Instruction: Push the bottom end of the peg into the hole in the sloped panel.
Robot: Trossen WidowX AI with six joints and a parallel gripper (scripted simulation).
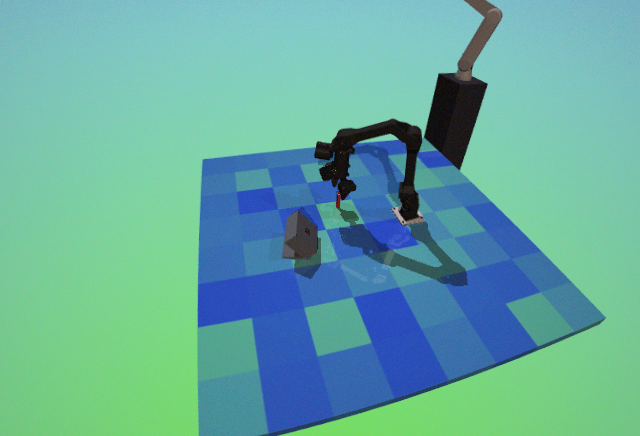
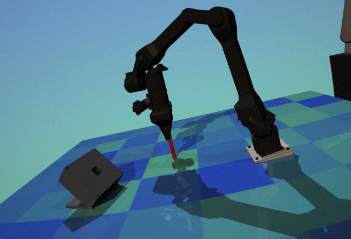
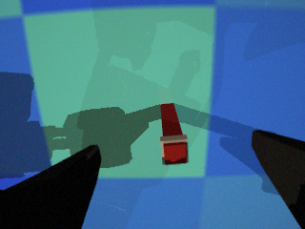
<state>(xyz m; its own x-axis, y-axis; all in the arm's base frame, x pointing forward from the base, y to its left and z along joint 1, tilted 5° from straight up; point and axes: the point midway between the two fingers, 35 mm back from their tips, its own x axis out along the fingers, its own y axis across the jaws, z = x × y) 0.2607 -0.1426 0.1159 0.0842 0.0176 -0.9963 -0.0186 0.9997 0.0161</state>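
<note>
My gripper tip is now 2 cm above the square-sided peg. The rest, counted from my gripper tip: dark sloped panel 21 cm ahead, 17 cm to the left, 2 cm below.
</note>
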